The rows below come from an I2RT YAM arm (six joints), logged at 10 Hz.
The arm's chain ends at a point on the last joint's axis. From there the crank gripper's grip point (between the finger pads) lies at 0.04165 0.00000 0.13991 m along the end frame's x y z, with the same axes.
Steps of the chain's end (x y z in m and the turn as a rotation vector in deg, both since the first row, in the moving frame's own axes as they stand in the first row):
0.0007 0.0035 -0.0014 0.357 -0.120 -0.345
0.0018 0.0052 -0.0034 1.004 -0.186 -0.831
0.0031 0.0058 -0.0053 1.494 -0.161 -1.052
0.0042 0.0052 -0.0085 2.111 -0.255 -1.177
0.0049 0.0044 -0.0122 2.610 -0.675 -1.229
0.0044 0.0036 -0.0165 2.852 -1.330 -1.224
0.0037 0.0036 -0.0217 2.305 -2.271 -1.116
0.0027 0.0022 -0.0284 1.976 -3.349 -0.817
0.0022 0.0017 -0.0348 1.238 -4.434 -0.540
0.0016 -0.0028 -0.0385 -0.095 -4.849 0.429
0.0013 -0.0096 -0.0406 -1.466 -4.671 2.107
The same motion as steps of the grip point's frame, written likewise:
0.0004 0.0024 -0.0013 0.357 -0.120 -0.345
0.0013 0.0021 -0.0033 1.004 -0.186 -0.831
0.0027 0.0014 -0.0052 1.494 -0.161 -1.052
0.0035 -0.0008 -0.0084 2.111 -0.255 -1.177
0.0032 -0.0029 -0.0119 2.610 -0.675 -1.229
0.0011 -0.0042 -0.0158 2.852 -1.330 -1.224
-0.0019 -0.0028 -0.0203 2.305 -2.271 -1.116
-0.0056 -0.0032 -0.0263 1.976 -3.349 -0.817
-0.0088 -0.0017 -0.0320 1.238 -4.434 -0.540
-0.0104 -0.0023 -0.0355 -0.095 -4.849 0.429
-0.0103 -0.0047 -0.0377 -1.466 -4.671 2.107

